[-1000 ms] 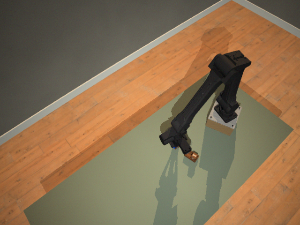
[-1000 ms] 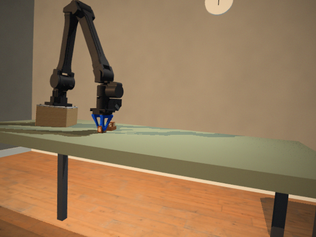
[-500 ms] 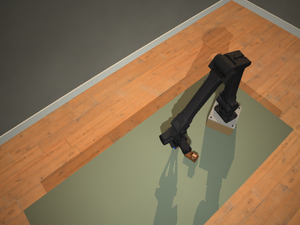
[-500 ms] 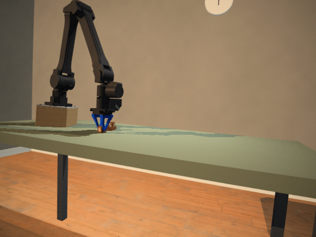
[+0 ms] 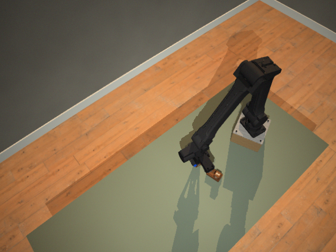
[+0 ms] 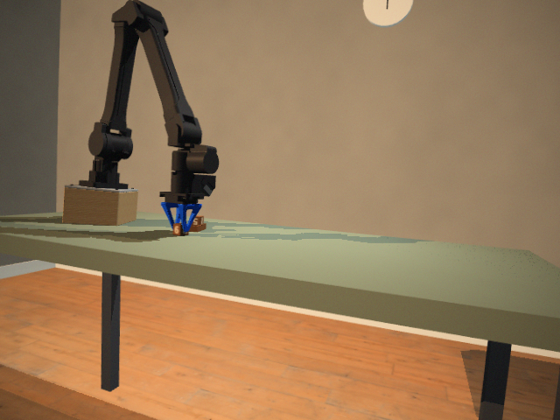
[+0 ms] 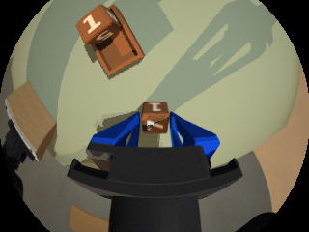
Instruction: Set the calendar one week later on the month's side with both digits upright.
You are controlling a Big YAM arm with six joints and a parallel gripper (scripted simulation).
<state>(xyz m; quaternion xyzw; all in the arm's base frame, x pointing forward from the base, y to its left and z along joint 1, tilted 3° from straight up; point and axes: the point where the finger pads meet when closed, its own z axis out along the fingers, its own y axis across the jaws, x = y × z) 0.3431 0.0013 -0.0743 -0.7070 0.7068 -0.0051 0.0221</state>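
Now: the brown digit cube right at my hand. Also, from my hand: brown tray 50 mm behind, 100 mm to the left, 10 mm below.
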